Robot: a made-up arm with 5 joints.
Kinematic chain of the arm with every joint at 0, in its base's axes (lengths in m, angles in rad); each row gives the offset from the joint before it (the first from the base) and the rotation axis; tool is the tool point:
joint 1: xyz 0 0 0.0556 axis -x
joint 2: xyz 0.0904 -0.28 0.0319 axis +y
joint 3: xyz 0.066 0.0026 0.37 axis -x
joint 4: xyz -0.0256 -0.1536 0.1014 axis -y
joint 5: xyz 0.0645 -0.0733 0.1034 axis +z
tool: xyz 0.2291 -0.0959 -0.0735
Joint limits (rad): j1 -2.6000..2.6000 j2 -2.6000..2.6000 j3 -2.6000..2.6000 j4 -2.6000..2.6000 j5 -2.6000..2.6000
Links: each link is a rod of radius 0.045 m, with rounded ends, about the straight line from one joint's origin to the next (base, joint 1, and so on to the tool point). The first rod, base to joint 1, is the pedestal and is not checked.
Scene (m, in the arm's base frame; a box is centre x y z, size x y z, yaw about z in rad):
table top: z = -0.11
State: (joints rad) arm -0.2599 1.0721 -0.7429 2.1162 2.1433
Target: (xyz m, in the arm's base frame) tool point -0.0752 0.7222 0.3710
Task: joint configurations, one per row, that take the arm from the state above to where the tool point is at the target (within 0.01 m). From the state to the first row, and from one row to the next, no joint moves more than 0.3 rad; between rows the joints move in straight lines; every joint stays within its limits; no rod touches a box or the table.
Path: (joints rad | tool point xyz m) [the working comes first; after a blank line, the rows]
Joints at the target: 1.6741 -0.1326 -0.1850 1.9526 1.1680
Straight joint move there: clear.

1: 0.0164 0.9000 -0.6632 2.0928 2.0040 | 0.4654 -0.3377 0.4074
2: 0.2927 0.7279 -0.5835 2.0695 1.8646 | 0.4146 -0.2104 0.5776
3: 0.5690 0.5558 -0.5038 2.0461 1.7253 | 0.3443 -0.0225 0.6896
4: 0.8453 0.3837 -0.4241 2.0227 1.5860 | 0.2568 0.1976 0.7234
5: 1.1216 0.2116 -0.3444 1.9994 1.4466 | 0.1552 0.4158 0.6734
6: 1.3979 0.0395 -0.2647 1.9760 1.3073 | 0.0432 0.5991 0.5486
7: 1.6741 -0.1326 -0.1850 1.9526 1.1680 | -0.0752 0.7222 0.3710

